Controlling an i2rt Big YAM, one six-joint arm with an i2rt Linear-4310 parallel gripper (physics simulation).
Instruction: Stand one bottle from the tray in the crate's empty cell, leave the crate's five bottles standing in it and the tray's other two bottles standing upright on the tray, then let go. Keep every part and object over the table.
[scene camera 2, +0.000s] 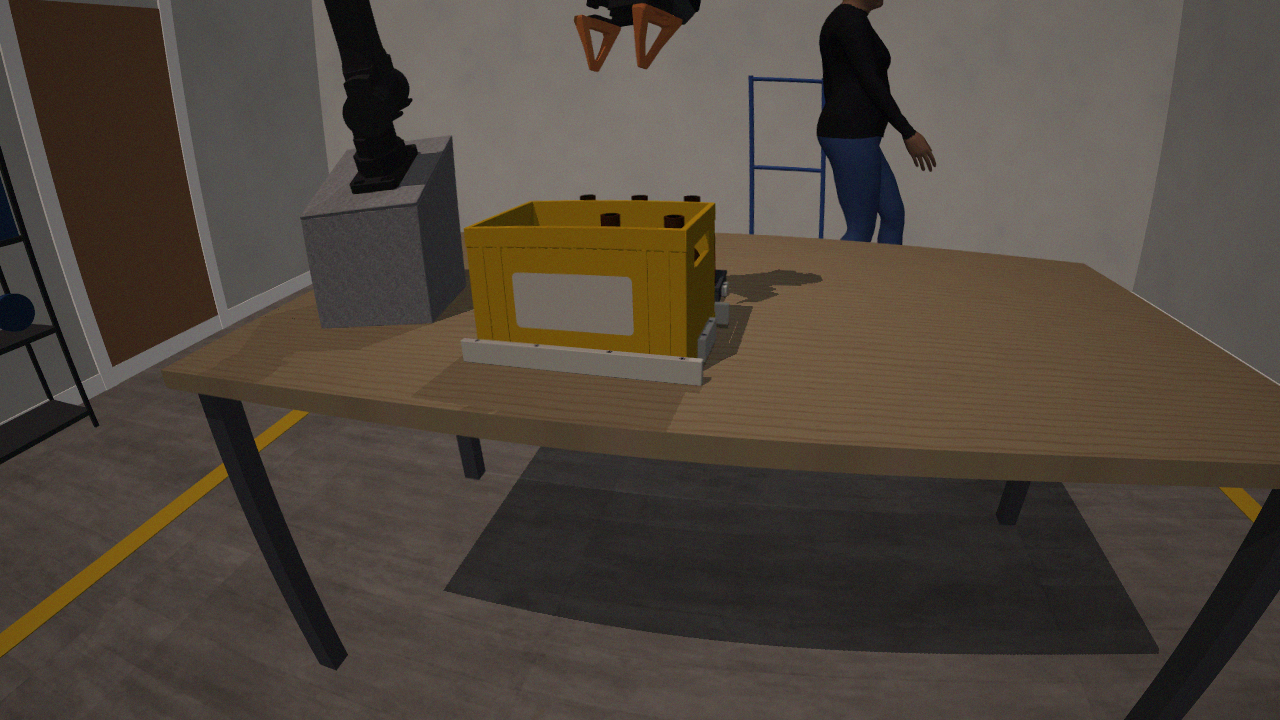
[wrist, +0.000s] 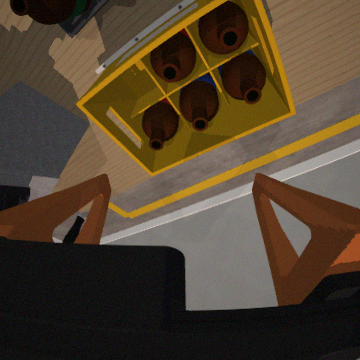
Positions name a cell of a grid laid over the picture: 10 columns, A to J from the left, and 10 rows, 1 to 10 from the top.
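Note:
The gripper (scene camera 2: E1) can be seen here, and you can see the same gripper (wrist: F6) as well.

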